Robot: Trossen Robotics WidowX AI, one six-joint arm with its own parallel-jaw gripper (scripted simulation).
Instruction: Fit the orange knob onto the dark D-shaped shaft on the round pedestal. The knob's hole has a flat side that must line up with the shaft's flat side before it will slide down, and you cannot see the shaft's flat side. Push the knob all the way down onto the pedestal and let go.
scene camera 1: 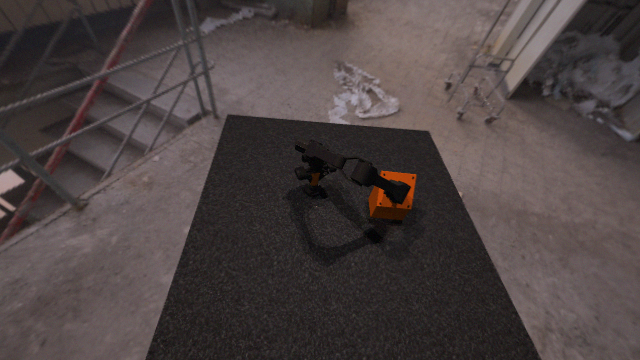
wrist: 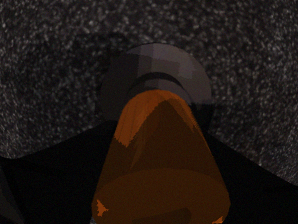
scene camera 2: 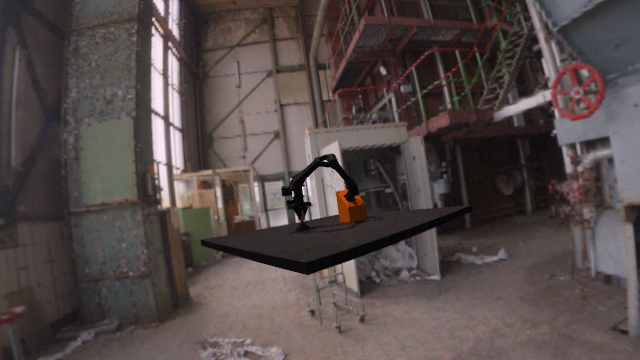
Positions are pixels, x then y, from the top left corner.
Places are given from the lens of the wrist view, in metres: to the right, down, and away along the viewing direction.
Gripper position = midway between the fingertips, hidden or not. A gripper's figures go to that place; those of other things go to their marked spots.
gripper (wrist: 157, 135): 0.00, 0.01, 0.10
orange knob (wrist: 158, 158): 0.00, 0.01, 0.04
pedestal (wrist: 150, 66): 0.00, -0.03, 0.13
The marked spots on the pedestal and the orange knob are 0.10 m apart.
